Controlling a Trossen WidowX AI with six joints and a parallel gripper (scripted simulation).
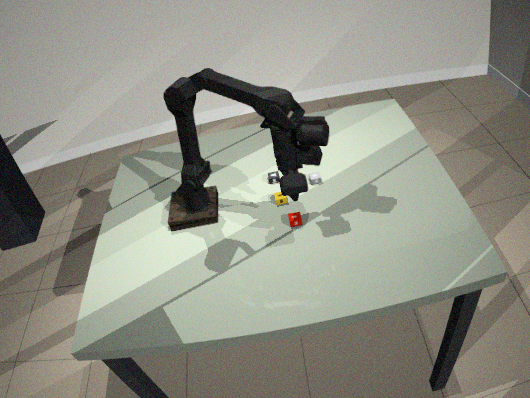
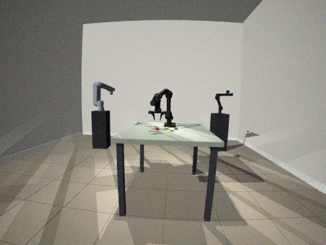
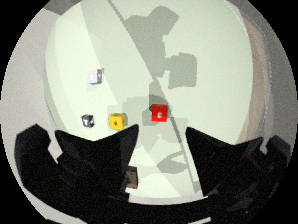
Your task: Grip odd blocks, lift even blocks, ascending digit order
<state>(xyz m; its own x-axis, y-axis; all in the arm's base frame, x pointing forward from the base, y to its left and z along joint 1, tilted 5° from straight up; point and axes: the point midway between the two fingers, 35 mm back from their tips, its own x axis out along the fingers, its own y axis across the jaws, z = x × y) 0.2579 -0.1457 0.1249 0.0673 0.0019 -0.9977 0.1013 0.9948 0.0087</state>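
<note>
Right now the black block is 3 cm behind my gripper tip, 20 cm to the left of it and 9 cm below it. The rest, counted from my gripper tip: yellow block (3 cm behind, 10 cm to the left, 9 cm below); red block (1 cm behind, 9 cm below).
</note>
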